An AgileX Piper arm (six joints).
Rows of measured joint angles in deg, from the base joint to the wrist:
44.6, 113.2, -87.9, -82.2, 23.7, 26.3
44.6, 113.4, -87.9, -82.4, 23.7, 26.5
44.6, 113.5, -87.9, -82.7, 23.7, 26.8
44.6, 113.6, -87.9, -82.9, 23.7, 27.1
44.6, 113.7, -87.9, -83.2, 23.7, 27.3
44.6, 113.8, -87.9, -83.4, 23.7, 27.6
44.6, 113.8, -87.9, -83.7, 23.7, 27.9
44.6, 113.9, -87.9, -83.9, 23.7, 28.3
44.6, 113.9, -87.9, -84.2, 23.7, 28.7
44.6, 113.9, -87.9, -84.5, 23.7, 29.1
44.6, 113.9, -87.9, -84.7, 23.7, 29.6
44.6, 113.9, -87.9, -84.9, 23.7, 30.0
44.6, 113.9, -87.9, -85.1, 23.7, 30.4
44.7, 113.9, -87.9, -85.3, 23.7, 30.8
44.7, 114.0, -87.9, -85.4, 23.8, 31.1
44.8, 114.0, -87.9, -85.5, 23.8, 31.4
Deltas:
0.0, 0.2, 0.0, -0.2, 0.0, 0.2
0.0, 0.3, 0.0, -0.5, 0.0, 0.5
0.0, 0.4, 0.0, -0.7, 0.0, 0.8
0.0, 0.5, 0.0, -1.0, 0.0, 1.0
0.0, 0.6, 0.0, -1.2, 0.0, 1.3
0.0, 0.6, 0.0, -1.5, 0.0, 1.6
0.0, 0.7, 0.0, -1.7, 0.0, 2.0
0.0, 0.7, 0.0, -2.0, 0.0, 2.4
0.0, 0.7, 0.0, -2.3, 0.0, 2.8
0.0, 0.7, 0.0, -2.5, 0.0, 3.3
0.0, 0.7, 0.0, -2.7, 0.0, 3.7
0.0, 0.7, 0.0, -2.9, 0.0, 4.1
0.1, 0.7, 0.0, -3.1, 0.0, 4.5
0.1, 0.8, 0.0, -3.2, 0.1, 4.8
0.2, 0.8, 0.0, -3.3, 0.1, 5.1

